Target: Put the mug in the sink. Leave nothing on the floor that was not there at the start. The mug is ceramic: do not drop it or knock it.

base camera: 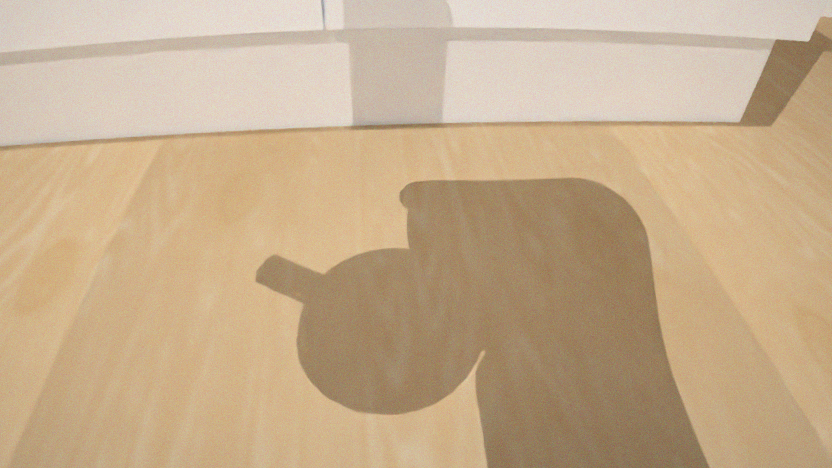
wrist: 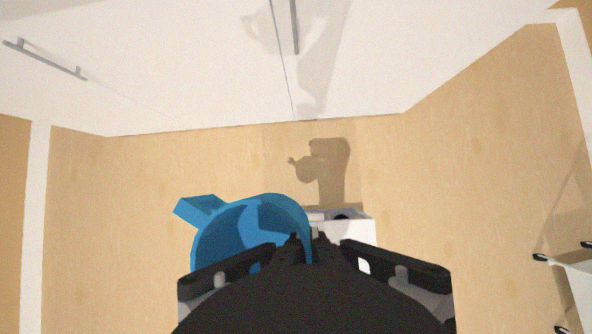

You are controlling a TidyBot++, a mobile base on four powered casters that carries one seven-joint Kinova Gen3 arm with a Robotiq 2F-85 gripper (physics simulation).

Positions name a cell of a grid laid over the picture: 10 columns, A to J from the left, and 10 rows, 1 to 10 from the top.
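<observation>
Wrist view: gripper (wrist: F8), blue mug (wrist: D7), sink counter (wrist: B3). Base camera: sink counter (base camera: A2). Blue mug out of frame in the base camera view.
</observation>
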